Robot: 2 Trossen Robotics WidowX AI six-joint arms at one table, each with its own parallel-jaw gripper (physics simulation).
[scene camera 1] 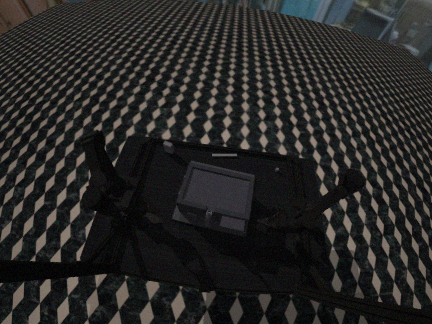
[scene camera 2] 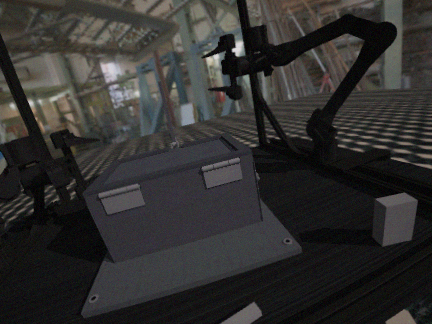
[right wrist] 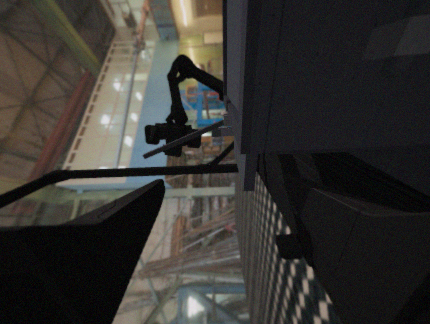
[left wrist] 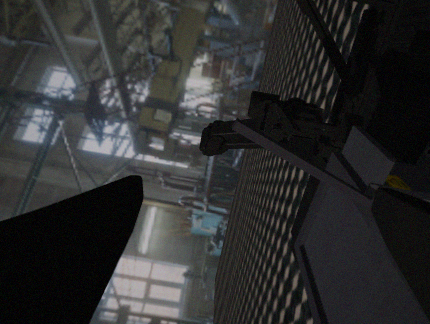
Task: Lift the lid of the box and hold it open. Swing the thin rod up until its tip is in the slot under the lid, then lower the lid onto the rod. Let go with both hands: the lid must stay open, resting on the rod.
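Pixels of known places: left gripper, fingertip midpoint: point(scene camera 1: 161, 216) point(scene camera 2: 205, 74) point(right wrist: 166, 142) point(left wrist: 256, 192); right gripper, fingertip midpoint: point(scene camera 1: 254, 223) point(scene camera 2: 106, 156) point(right wrist: 224, 182) point(left wrist: 322, 136); left arm's base at its link origin: point(scene camera 2: 326, 159); right arm's base at its link origin: point(scene camera 2: 0, 265) point(left wrist: 335, 148).
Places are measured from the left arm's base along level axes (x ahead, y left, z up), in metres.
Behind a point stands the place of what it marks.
The grey box point(scene camera 1: 181, 215) @(x 0.301, y -0.062, z -0.007 m) point(scene camera 2: 180, 220) @(x 0.475, y 0.137, z 0.048 m) stands on its base plate point(scene camera 1: 179, 218) @(x 0.294, y -0.078, z -0.007 m) point(scene camera 2: 200, 270) @(x 0.467, y 0.219, z -0.007 m), its lid point(scene camera 1: 217, 189) @(x 0.458, y 0.040, z 0.144 m) point(scene camera 2: 165, 162) @(x 0.471, y 0.050, z 0.144 m) down and closed. The thin rod point(left wrist: 300, 161) @(x 0.426, y -0.116, z 0.259 m) point(right wrist: 185, 140) @(x 0.436, y -0.107, z 0.232 m) rises from a small bracket at the box's front; in scene camera 1 it shows nearly end-on. The slot under the lid is hidden. My left gripper point(scene camera 2: 207, 73) @(x 0.291, y -0.147, z 0.320 m) point(left wrist: 256, 192) @(x 0.291, y -0.147, z 0.320 m) is open and empty, raised above and to the right of the box in scene camera 2. My right gripper point(scene camera 1: 265, 217) point(scene camera 2: 89, 170) point(right wrist: 224, 182) @(x 0.618, y -0.095, z 0.167 m) is open and empty, low beside the box's right side in scene camera 1.
A pale block point(scene camera 1: 169, 147) @(x 0.166, y 0.292, z 0.047 m) point(scene camera 2: 395, 220) @(x 0.164, y 0.319, z 0.028 m) stands on the dark table behind the box in scene camera 1. A pale flat bar point(scene camera 1: 224, 155) @(x 0.483, y 0.323, z -0.011 m) point(scene camera 2: 242, 315) @(x 0.433, y 0.318, z -0.009 m) lies near the table's far edge, and a small pale piece point(scene camera 1: 277, 169) @(x 0.801, y 0.266, z 0.003 m) lies at the back right.
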